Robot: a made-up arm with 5 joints.
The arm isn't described. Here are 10 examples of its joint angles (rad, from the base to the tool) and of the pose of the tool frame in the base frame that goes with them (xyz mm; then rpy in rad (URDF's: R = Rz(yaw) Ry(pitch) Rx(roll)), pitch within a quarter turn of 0, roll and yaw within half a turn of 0).
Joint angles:
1: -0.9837 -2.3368 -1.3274 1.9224 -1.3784
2: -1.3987 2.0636 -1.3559 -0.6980 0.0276
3: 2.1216 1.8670 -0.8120 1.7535 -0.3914
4: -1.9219 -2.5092 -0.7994 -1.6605 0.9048
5: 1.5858 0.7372 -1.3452 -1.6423 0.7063
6: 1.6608 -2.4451 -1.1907 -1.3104 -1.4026
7: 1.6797 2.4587 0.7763 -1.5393 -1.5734
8: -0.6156 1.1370 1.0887 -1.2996 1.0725
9: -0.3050 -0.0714 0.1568 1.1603 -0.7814
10: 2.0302 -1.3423 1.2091 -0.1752 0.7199
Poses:
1: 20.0 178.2 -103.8 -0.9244 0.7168 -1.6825
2: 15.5 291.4 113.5 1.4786 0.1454 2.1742
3: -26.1 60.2 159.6 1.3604 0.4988 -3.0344
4: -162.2 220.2 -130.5 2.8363 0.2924 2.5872
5: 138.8 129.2 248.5 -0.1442 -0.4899 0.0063
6: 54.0 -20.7 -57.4 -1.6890 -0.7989 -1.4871
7: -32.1 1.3 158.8 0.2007 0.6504 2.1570
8: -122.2 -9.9 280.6 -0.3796 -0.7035 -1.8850
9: -162.5 131.9 42.0 0.1215 -0.5861 2.3228
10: 95.3 115.1 -209.5 -0.5653 1.2298 0.3029
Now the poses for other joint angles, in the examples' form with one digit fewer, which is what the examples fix.
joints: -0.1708 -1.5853 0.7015 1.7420 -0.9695
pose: 37 144 -136 -0.701 0.410 2.132
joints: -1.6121 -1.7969 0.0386 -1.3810 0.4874
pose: -83 216 -198 -2.921 0.592 1.773
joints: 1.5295 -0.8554 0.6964 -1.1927 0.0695
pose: 64 194 -205 2.664 1.112 -2.471
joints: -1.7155 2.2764 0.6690 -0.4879 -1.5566
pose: 49 178 203 0.298 -0.389 -0.694
